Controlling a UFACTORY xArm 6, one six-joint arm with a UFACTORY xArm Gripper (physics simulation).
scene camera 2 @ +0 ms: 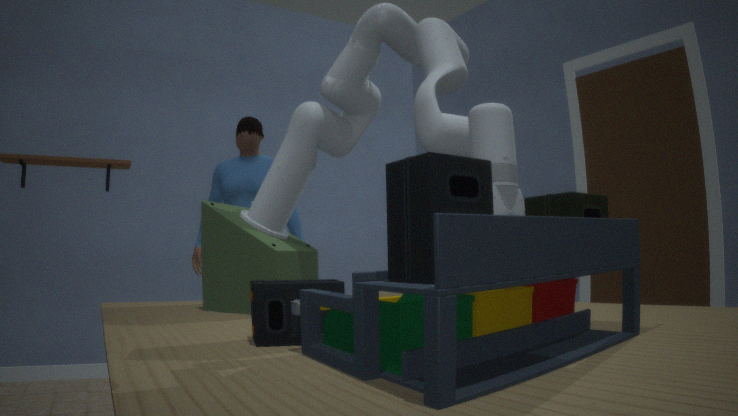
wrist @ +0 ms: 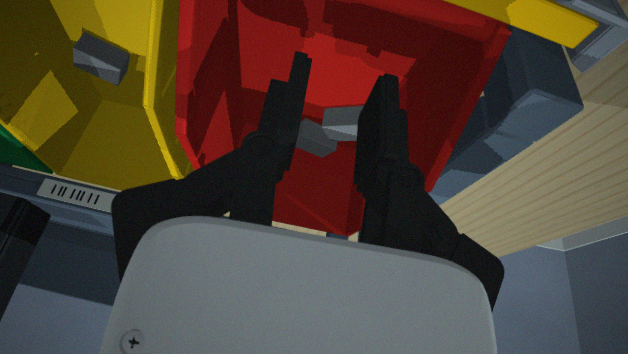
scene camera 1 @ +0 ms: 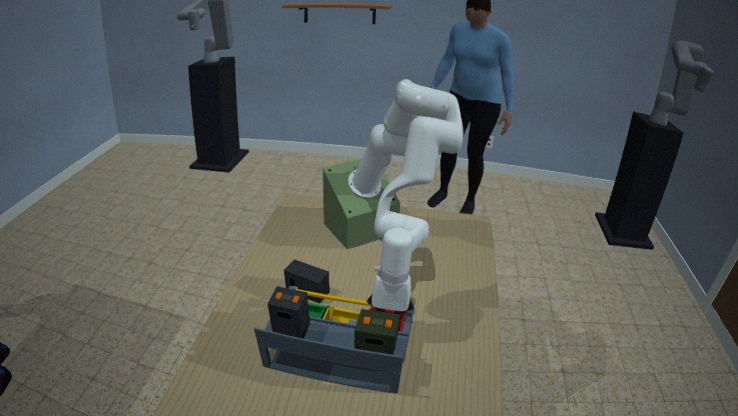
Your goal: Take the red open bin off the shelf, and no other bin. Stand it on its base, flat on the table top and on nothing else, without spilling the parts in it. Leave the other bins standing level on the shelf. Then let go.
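Places are measured from the arm's base along level axes (x ahead, y left, z up), in centimetres.
Where they show: gripper, fingertip midpoint: (wrist: 338, 87); arm's base, origin of the base link: (scene camera 2: 263, 226) (scene camera 1: 364, 184).
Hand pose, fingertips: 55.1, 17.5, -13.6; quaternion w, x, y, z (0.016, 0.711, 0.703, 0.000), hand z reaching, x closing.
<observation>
Things, the pixels of their top centre, and the offset from my fingertips, as dx, dy, dz. "*": a spot on its surface instead. Level surfaces: height alone.
- red open bin, middle of its top: (wrist: 296, 194) (scene camera 2: 512, 271) (scene camera 1: 384, 320) +3.5, -0.7, +3.8
- blue-grey shelf, surface spot: (scene camera 2: 537, 248) * +21.6, -18.9, +7.5
- yellow bin, middle of its top: (wrist: 71, 127) (scene camera 2: 460, 287) (scene camera 1: 341, 319) +4.2, -12.7, +2.5
- green bin, middle of its top: (scene camera 2: 392, 294) (scene camera 1: 304, 312) +4.0, -23.6, +2.5
- yellow bar, middle of its top: (scene camera 1: 350, 299) -6.2, -12.3, +0.9
- black case, middle of its top: (scene camera 2: 438, 161) (scene camera 1: 287, 297) +13.6, -24.4, +16.6
- olive case, middle of its top: (scene camera 2: 567, 196) (scene camera 1: 377, 322) +14.5, -1.4, +14.1
- dark case, middle of its top: (scene camera 2: 295, 280) (scene camera 1: 305, 270) -13.7, -28.1, +3.5
- table, its level: dz -5.6
The red open bin (scene camera 1: 402, 321) (scene camera 2: 554, 299) (wrist: 450, 75) sits at one end of the bin row on the blue-grey shelf (scene camera 1: 330, 341) (scene camera 2: 537, 248). Grey parts (wrist: 316, 137) lie inside it. A yellow bin (scene camera 1: 343, 312) (scene camera 2: 502, 312) (wrist: 161, 100) stands beside it, then a green bin (scene camera 1: 316, 310) (scene camera 2: 400, 330) (wrist: 20, 152). My gripper (wrist: 338, 87) is partly open, with a moderate gap and nothing gripped. In the wrist view its black fingers are over or inside the red bin's opening, between its side walls. Their depth is unclear, and the fingertips are hidden in both scene views.
A yellow bar (scene camera 1: 335, 297) (wrist: 555, 20) runs along the shelf's robot side. A black case (scene camera 1: 289, 312) (scene camera 2: 439, 222) and an olive case (scene camera 1: 377, 333) stand on the shelf's upper level. Another dark case (scene camera 1: 306, 279) (scene camera 2: 297, 310) lies on the table (scene camera 1: 459, 361) (scene camera 2: 206, 372).
</observation>
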